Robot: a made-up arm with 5 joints. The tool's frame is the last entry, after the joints. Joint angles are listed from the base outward.
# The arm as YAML. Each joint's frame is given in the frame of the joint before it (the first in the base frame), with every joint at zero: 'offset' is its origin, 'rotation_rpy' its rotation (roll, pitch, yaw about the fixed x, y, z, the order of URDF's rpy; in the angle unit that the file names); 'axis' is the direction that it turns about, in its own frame. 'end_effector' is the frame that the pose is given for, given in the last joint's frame.
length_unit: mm
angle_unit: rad
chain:
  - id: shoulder
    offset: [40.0, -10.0, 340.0]
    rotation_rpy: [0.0, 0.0, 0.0]
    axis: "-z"
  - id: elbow
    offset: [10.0, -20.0, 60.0]
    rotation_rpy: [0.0, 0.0, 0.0]
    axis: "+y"
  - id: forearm
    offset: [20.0, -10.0, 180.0]
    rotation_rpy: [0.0, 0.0, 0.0]
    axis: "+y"
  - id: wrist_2
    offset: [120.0, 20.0, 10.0]
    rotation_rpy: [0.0, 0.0, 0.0]
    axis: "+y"
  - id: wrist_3
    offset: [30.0, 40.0, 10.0]
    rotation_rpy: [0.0, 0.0, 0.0]
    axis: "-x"
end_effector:
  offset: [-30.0, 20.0, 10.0]
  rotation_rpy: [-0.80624, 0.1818, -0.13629]
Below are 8 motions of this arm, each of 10 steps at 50 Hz.
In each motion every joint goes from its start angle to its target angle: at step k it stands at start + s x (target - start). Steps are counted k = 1, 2, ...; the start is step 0. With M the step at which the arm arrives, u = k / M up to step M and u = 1 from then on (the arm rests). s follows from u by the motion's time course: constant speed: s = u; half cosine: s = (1 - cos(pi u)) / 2; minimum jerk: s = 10 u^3 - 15 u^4 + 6 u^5.
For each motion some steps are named. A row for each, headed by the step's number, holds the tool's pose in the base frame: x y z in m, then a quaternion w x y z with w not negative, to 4 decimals.
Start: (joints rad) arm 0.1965 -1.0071 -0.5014 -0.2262 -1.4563
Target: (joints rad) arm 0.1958 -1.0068 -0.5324 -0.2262 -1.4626
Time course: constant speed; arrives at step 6
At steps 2, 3, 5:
2: -0.1182 0.0442 0.6281 0.7047 0.1026 -0.6684 0.2144
3: -0.1188 0.0443 0.6279 0.7030 0.1021 -0.6700 0.2155
5: -0.1199 0.0444 0.6276 0.6995 0.1009 -0.6731 0.2176

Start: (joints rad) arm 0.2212 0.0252 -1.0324 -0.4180 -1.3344
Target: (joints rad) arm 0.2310 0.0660 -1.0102 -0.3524 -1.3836
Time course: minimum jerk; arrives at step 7
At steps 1, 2, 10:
1: 0.1031 0.0014 0.6908 0.8108 0.1093 -0.5624 0.1203
2: 0.1049 0.0008 0.6908 0.8144 0.1133 -0.5563 0.1201
10: 0.1173 -0.0036 0.6899 0.8384 0.1422 -0.5127 0.1179

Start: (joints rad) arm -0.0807 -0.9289 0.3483 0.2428 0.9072
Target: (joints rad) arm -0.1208 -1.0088 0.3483 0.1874 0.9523
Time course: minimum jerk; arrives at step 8
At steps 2, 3, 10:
2: 0.0068 0.0375 0.5979 0.6667 -0.7222 -0.0595 -0.1742
3: 0.0038 0.0370 0.5972 0.6645 -0.7217 -0.0694 -0.1813
10: -0.0085 0.0342 0.5939 0.6546 -0.7174 -0.1101 -0.2115

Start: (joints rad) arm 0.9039 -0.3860 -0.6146 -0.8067 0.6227
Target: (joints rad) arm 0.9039 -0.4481 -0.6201 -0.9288 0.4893
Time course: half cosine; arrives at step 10
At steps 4, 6, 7, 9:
4: 0.0833 0.0194 0.6787 0.2451 -0.5393 -0.3626 -0.7195
6: 0.0795 0.0243 0.6780 0.2396 -0.5293 -0.3956 -0.7113
7: 0.0778 0.0266 0.6776 0.2370 -0.5248 -0.4103 -0.7071
9: 0.0756 0.0295 0.6771 0.2333 -0.5192 -0.4294 -0.7012

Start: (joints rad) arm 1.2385 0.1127 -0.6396 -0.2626 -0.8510
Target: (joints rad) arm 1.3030 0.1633 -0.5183 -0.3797 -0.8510
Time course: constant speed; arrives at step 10
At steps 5, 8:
5: 0.1146 -0.1303 0.6587 0.7931 -0.1430 -0.2252 -0.5476
8: 0.1139 -0.1375 0.6529 0.7894 -0.1402 -0.2177 -0.5566

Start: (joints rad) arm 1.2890 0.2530 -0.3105 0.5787 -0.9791
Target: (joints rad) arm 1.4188 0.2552 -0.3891 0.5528 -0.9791
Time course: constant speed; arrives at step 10
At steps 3, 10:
3: 0.1220 -0.2045 0.6172 0.7378 0.2891 0.2138 -0.5712
10: 0.1036 -0.2081 0.6244 0.7223 0.2765 0.1751 -0.6092

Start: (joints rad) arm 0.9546 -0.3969 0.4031 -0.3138 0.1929
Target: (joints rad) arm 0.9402 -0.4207 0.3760 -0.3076 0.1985
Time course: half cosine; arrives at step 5
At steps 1, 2, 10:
1: 0.1246 -0.0401 0.5987 0.7323 -0.4220 0.1837 -0.5019
2: 0.1240 -0.0388 0.5998 0.7315 -0.4246 0.1786 -0.5028
10: 0.1222 -0.0351 0.6027 0.7293 -0.4311 0.1651 -0.5050

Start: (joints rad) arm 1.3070 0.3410 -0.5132 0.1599 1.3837
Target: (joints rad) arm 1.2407 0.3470 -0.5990 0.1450 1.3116
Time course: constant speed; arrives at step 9
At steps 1, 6, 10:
1: 0.1372 -0.1964 0.5867 0.3093 -0.6607 0.5807 -0.3613
6: 0.1444 -0.1919 0.5921 0.3187 -0.6679 0.5522 -0.3840
10: 0.1486 -0.1889 0.5953 0.3248 -0.6717 0.5344 -0.3971

